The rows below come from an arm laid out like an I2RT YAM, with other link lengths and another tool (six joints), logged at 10 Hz.
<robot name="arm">
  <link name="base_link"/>
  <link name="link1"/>
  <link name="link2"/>
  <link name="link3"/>
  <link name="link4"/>
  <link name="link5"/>
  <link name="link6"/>
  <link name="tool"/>
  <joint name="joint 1" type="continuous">
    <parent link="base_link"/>
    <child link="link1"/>
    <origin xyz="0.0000 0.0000 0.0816"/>
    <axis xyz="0 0 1"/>
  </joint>
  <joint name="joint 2" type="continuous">
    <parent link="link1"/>
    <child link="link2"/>
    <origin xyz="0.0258 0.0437 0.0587"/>
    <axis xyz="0 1 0"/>
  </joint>
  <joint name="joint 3" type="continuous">
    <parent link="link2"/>
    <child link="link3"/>
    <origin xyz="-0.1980 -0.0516 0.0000"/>
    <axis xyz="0 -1 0"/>
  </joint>
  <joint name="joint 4" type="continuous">
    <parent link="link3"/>
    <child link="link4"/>
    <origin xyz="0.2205 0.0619 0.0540"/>
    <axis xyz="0 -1 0"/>
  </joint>
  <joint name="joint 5" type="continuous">
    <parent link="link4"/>
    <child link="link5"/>
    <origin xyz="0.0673 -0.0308 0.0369"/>
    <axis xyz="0 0 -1"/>
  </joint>
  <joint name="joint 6" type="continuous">
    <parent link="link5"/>
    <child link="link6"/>
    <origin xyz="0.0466 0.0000 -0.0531"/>
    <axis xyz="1 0 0"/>
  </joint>
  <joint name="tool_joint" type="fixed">
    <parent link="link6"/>
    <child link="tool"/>
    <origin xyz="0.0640 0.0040 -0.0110" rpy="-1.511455 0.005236 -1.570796"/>
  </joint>
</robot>
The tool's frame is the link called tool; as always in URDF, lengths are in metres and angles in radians. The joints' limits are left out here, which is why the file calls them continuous.
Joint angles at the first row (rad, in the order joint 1, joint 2, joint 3, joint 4, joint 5, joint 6):
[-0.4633 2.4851 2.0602 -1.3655 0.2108 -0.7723]
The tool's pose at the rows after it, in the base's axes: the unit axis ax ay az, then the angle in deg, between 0 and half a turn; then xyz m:
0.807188 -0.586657 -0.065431 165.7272 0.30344 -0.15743 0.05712
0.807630 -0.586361 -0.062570 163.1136 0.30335 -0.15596 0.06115
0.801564 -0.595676 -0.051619 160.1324 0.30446 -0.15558 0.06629
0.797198 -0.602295 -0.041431 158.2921 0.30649 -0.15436 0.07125
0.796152 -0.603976 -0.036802 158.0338 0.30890 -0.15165 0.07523
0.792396 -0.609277 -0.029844 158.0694 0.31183 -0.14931 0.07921
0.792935 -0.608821 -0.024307 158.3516 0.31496 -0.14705 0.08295
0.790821 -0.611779 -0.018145 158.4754 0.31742 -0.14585 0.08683
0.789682 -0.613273 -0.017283 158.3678 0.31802 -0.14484 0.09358
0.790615 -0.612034 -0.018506 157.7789 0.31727 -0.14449 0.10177
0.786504 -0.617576 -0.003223 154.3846 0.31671 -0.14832 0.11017
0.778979 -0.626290 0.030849 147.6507 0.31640 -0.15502 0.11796
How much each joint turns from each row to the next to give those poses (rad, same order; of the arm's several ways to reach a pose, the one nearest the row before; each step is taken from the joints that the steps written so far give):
[0.0130 0.0000 0.0026 -0.0034 0.0503 0.0332]
[0.0160 0.0000 0.0092 -0.0183 0.0420 0.0221]
[0.0156 0.0000 0.0149 -0.0161 0.0484 0.0454]
[0.0138 0.0000 0.0175 -0.0152 0.0306 0.0340]
[0.0106 0.0000 0.0180 -0.0153 0.0038 0.0148]
[0.0088 0.0000 0.0201 -0.0125 -0.0004 0.0206]
[0.0084 0.0000 0.0199 -0.0104 -0.0031 0.0050]
[0.0054 0.0000 0.0198 -0.0106 -0.0004 0.0111]
[0.0034 0.0000 0.0294 -0.0306 0.0012 0.0076]
[0.0026 -0.0004 0.0320 -0.0389 0.0088 0.0019]
[0.0062 0.0000 0.0252 -0.0236 0.0621 0.0282]
[0.0144 0.0001 0.0054 -0.0035 0.1263 0.0550]

